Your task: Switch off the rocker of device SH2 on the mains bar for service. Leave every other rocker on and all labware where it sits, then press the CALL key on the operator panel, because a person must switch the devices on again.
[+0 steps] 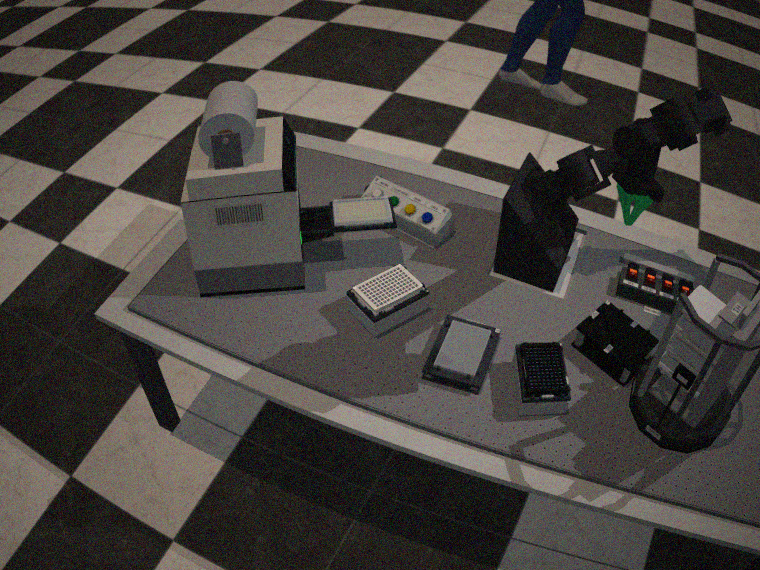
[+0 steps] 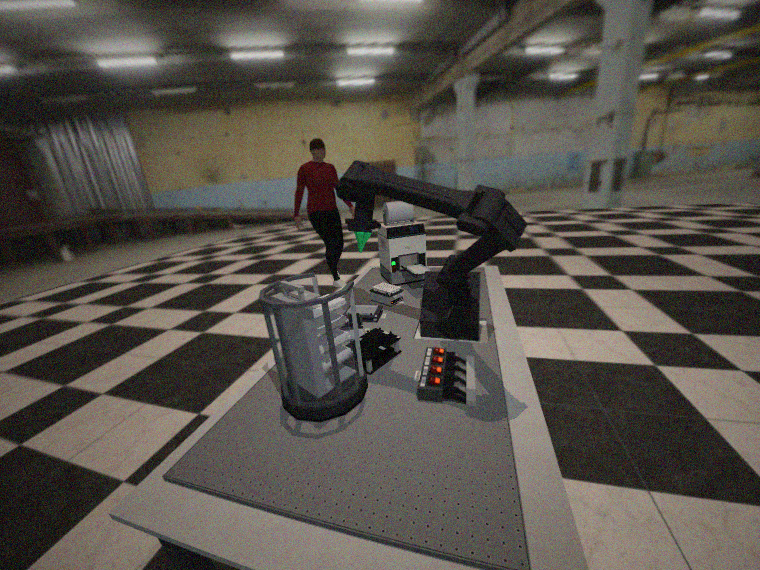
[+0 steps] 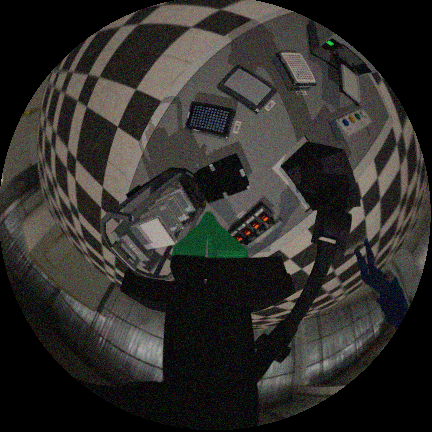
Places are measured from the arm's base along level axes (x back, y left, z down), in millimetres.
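Pixels of known places: gripper, between the fingertips: (image 1: 628, 225) (image 2: 360, 252) (image 3: 207, 215); arm's base, origin of its link: (image 1: 542, 193) (image 2: 459, 290) (image 3: 335, 193).
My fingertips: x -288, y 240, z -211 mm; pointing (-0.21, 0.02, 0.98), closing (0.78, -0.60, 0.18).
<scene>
Ahead of a thing's pixels: the offset from my fingertips to its top centre.
My gripper (image 1: 629, 220) (image 2: 361, 249) (image 3: 207, 215) is shut and empty, its green fingers pointing down, high above the table. The mains bar @[dx +297, dy +106, dz +308 mm] (image 1: 650, 296) (image 2: 429, 395) (image 3: 260, 222) lies near the arm's base; its several rockers glow orange, and their labels are too small to read. The operator panel @[dx +191, dy -550, dz +277 mm] (image 1: 440, 230) (image 3: 351, 127) carries white, green, yellow and blue keys; I cannot read which is CALL. A white well plate @[dx -95, dy -446, dz +292 mm] (image 1: 387, 288) (image 2: 386, 289) (image 3: 298, 68), a grey plate @[dx -141, dy -247, dz +326 mm] (image 1: 463, 347) (image 3: 247, 87) and a black rack @[dx -139, dy -71, dz +292 mm] (image 1: 543, 371) (image 3: 211, 118) sit apart on the table.
A round plate carousel (image 1: 675, 438) (image 2: 325, 411) stands beside a black device @[dx +32, dy +52, dz +285 mm] (image 1: 613, 340) (image 2: 379, 348) (image 3: 222, 177). A tall white device (image 1: 245, 239) (image 2: 399, 245) holds out a plate @[dx +38, dy -586, dz +230 mm] (image 1: 362, 211) (image 3: 350, 82) near the panel. A person (image 1: 529, 38) (image 2: 319, 187) (image 3: 390, 295) is beyond the table.
</scene>
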